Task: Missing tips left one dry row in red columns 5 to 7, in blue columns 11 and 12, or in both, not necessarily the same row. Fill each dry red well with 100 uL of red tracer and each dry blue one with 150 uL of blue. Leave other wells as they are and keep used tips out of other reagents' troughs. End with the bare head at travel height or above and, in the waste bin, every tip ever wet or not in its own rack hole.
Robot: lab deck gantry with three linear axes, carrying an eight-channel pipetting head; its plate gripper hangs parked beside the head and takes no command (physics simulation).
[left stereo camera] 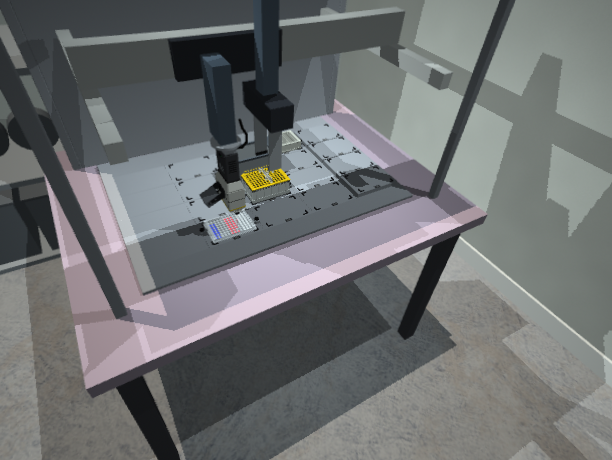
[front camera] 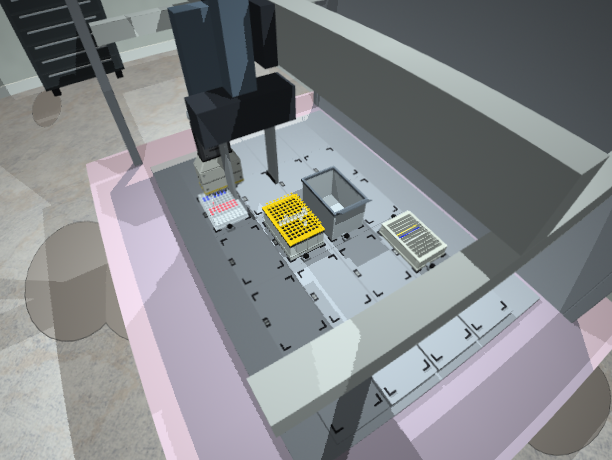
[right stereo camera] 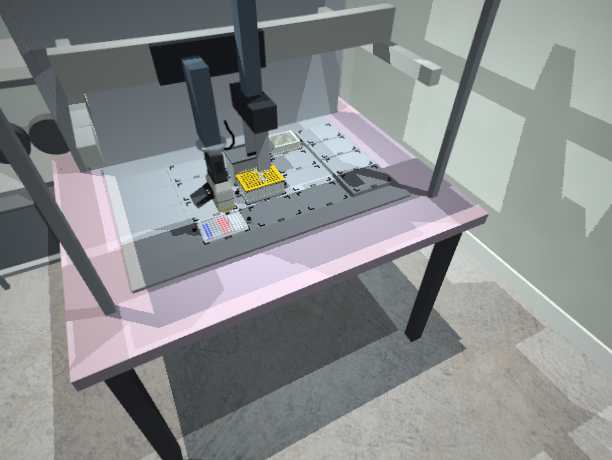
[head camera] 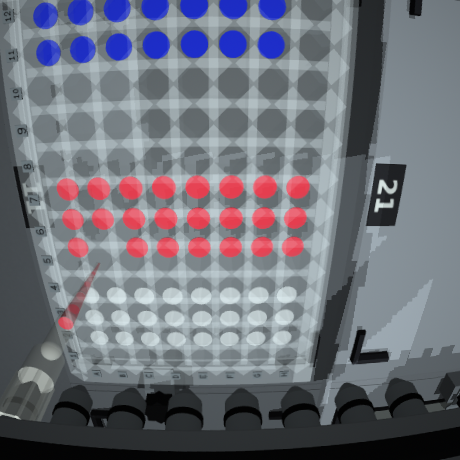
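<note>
The plate (front camera: 231, 223) (head camera: 200, 374) lies under the pipetting head (front camera: 218, 175) (left stereo camera: 233, 194) (right stereo camera: 222, 192). In the head view, red wells fill columns 6 and 7; in column 5 well B shows no red. Blue columns 11 and 12 show no blue in row H. The leftmost channel carries a clear tip (head camera: 82, 295) with red liquid, its point appearing just beside B5; its height is unclear. The other visible nozzles are bare. The parked plate gripper (front camera: 252, 187) hangs beside the head, fingers apart and empty. The reagent trough block (front camera: 425, 262) shows a blue trough (front camera: 409, 232).
The yellow-topped tip rack (front camera: 309, 246) (left stereo camera: 270, 194) (right stereo camera: 265, 193) stands beside the plate, with pale marks across its middle. The deep grey waste bin (front camera: 351, 223) stands behind it. A grey frame beam (front camera: 305, 380) crosses the front view.
</note>
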